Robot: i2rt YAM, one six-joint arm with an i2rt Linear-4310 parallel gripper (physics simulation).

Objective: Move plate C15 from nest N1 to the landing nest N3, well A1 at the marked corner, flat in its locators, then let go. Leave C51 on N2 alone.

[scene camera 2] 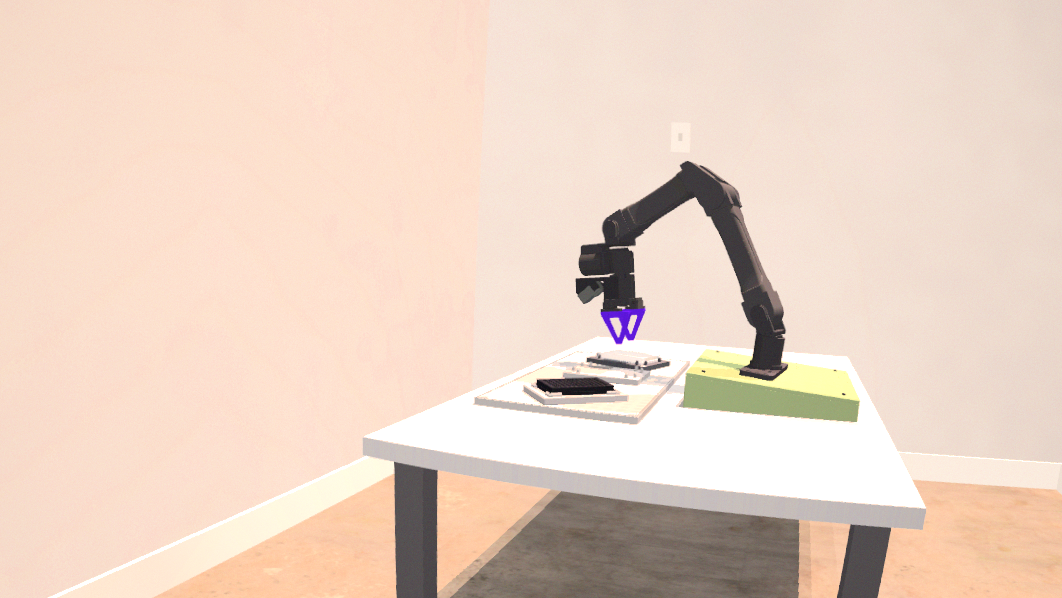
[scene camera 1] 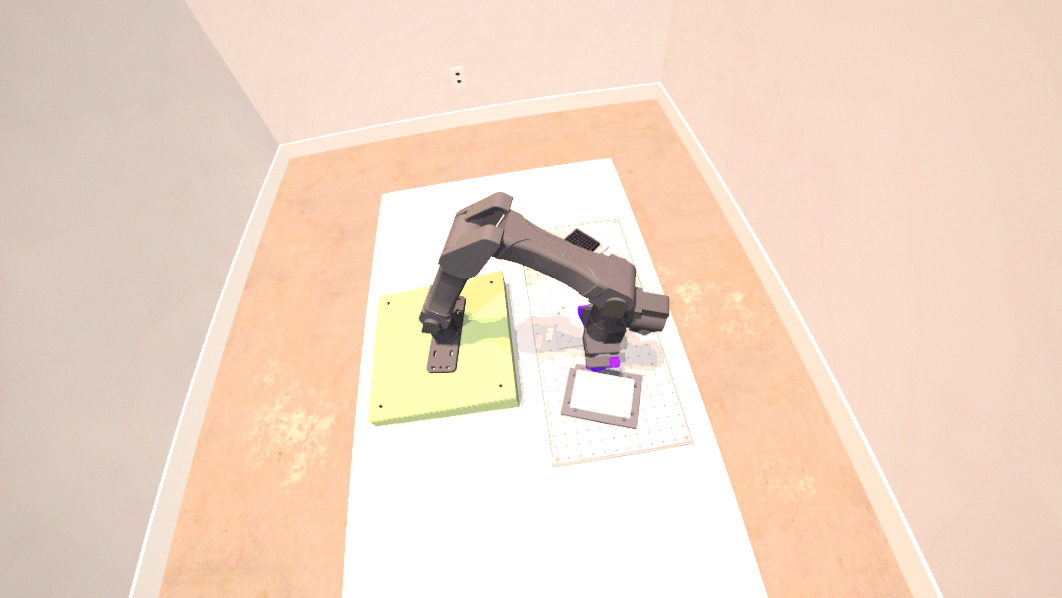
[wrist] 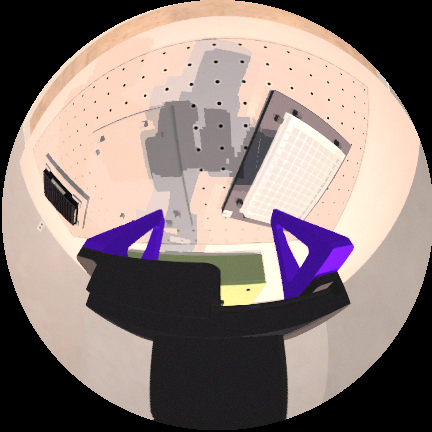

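A white well plate (scene camera 1: 601, 393) (scene camera 2: 627, 358) (wrist: 300, 172) lies in a dark grey nest (scene camera 1: 601, 418) (wrist: 280, 102). A black plate (scene camera 1: 582, 239) (scene camera 2: 574, 385) (wrist: 60, 197) sits in a pale nest (scene camera 2: 587, 398) (wrist: 70, 179) at the board's other end. Between them is an empty pale nest (scene camera 2: 613, 376) (wrist: 135, 145) with small pegs. I cannot read which plate is C15 or C51. My gripper (scene camera 2: 625, 340) (wrist: 217, 214) is open and empty, pointing down above the board near the dark nest, apart from both plates. In scene camera 1 the arm hides much of the empty nest.
The nests stand on a perforated board (scene camera 1: 668, 416) (wrist: 305, 75) on a white table (scene camera 1: 445, 505) (scene camera 2: 631, 453). The arm's base is bolted to a yellow-green block (scene camera 1: 408, 371) (scene camera 2: 765, 401) (wrist: 242, 267) beside the board.
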